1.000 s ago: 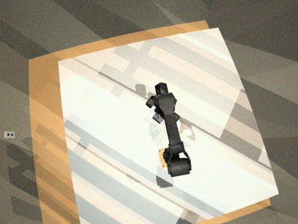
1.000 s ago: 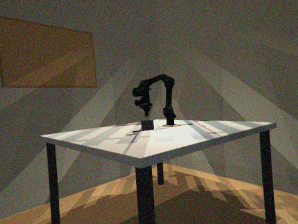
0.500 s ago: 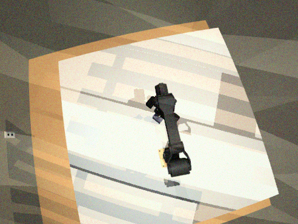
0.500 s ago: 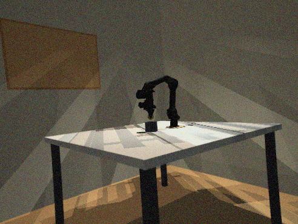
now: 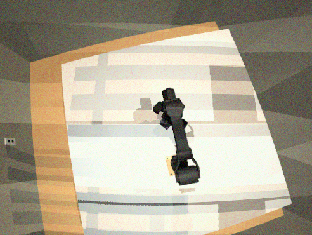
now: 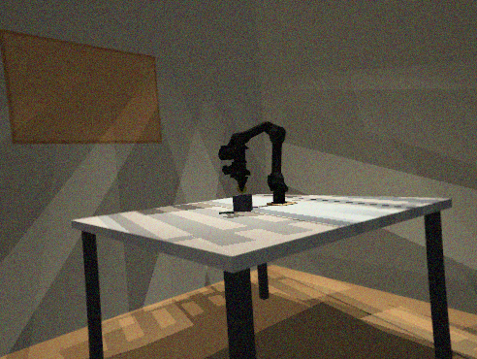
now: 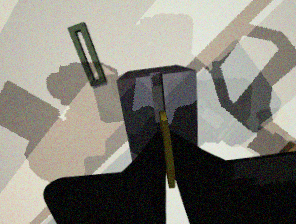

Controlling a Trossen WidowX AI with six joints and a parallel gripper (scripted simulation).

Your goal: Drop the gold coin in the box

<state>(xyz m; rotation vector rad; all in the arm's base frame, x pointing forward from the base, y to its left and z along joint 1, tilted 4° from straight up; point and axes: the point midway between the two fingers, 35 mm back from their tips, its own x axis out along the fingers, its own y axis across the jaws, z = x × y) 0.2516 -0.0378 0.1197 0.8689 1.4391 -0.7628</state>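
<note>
Now: the gold coin 1 cm above my gripper tip.
</note>
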